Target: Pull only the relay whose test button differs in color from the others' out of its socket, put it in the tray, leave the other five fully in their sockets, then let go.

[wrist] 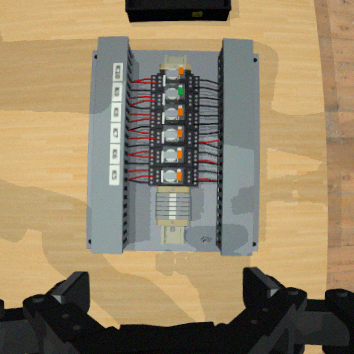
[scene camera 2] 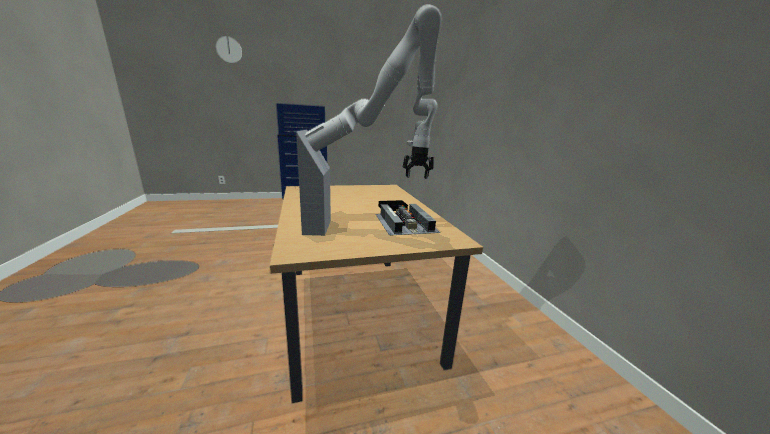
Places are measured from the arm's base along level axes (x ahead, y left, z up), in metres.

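Where they show: gripper, fingertip midpoint: (wrist: 166,286) (scene camera 2: 416,178); arm's base, link origin: (scene camera 2: 311,142).
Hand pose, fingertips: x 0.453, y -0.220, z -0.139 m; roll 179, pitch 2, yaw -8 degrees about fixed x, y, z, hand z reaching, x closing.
Things, the pixels of their top centre, and the offset from my fingertips. Level surfaces: height alone.
- relay with the green test button, top centre: (wrist: 174,90) dx +0.032, dy +0.176, dz -0.201 m
- black tray, top centre: (scene camera 2: 393,202) dx +0.068, dy +0.373, dz -0.235 m
- grey panel, top centre: (wrist: 173,147) (scene camera 2: 405,221) dx +0.020, dy +0.109, dz -0.260 m
- terminal block, top centre: (wrist: 172,208) dx +0.004, dy +0.021, dz -0.224 m
- wooden table, surface height: dz -0.271 m
In the wrist view six relays stand in a column of black sockets on a rail. The relay with the green test button (wrist: 172,93) is second from the top, beside the label that seems to read K9. The other relays, such as the top one (wrist: 172,75) and the bottom one (wrist: 171,176), have orange buttons. All six sit in the row. The black tray (wrist: 175,13) (scene camera 2: 385,203) lies beyond the top end of the panel, partly in the wrist view. My gripper (wrist: 166,286) (scene camera 2: 418,175) is open and empty, pointing down high above the table and panel.
Two grey wire ducts (wrist: 111,150) (wrist: 238,150) flank the relays on the grey panel (wrist: 202,200), with red and black wires between. A terminal block (wrist: 173,206) sits below the bottom relay. The arm's grey pedestal (scene camera 2: 314,199) stands on the wooden table (scene camera 2: 345,253), left of the panel.
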